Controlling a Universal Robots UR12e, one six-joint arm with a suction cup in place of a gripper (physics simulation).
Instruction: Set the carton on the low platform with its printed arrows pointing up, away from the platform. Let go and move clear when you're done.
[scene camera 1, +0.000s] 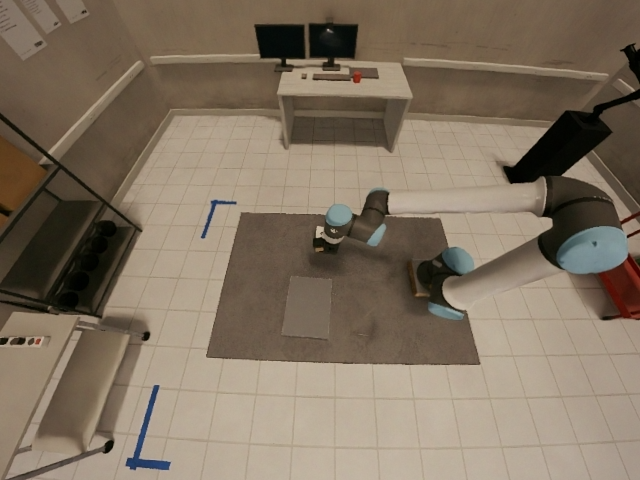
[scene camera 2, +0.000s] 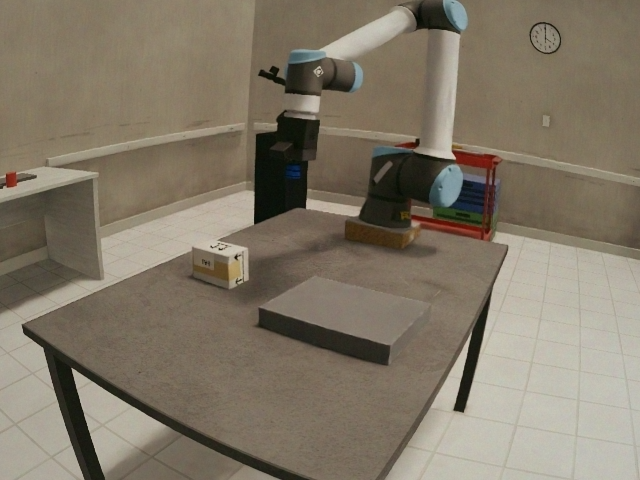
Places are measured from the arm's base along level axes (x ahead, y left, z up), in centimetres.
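Pixels of known places: hand, tool point: (scene camera 2: 292, 177); arm's base, link origin: (scene camera 1: 432, 276) (scene camera 2: 385, 221).
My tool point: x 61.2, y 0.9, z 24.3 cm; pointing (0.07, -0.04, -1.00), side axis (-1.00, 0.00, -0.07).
Note:
Ahead of a thing's pixels: the offset from my tool point to its top centre. Level surfaces: height alone.
The white carton @(dx +4.3, dy -20.4, dz -20.8 cm) (scene camera 1: 319, 233) (scene camera 2: 212, 266) with a tan tape band rests on the table behind the platform in scene camera 1, partly hidden there by the tool. In scene camera 2, the black arrows on its right face lie sideways, pointing left along the table; small dark marks show on its top. The low grey platform @(dx +8.8, dy +21.5, dz -25.1 cm) (scene camera 1: 308, 307) (scene camera 2: 341, 315) lies flat and bare on the table, apart from the carton. My gripper (scene camera 1: 329, 248) (scene camera 2: 303, 157), a black suction tool, hangs well above the table with no carton on it. Its cup is hard to make out.
The arm's base stands on a wooden block (scene camera 1: 413, 279) (scene camera 2: 379, 235) at the far side of the table @(dz -29.9 cm) (scene camera 1: 248, 330) (scene camera 2: 206, 361). A desk (scene camera 1: 341, 88) (scene camera 2: 67, 178) with monitors and a red cart (scene camera 1: 620, 289) (scene camera 2: 486, 198) stand beyond the table.

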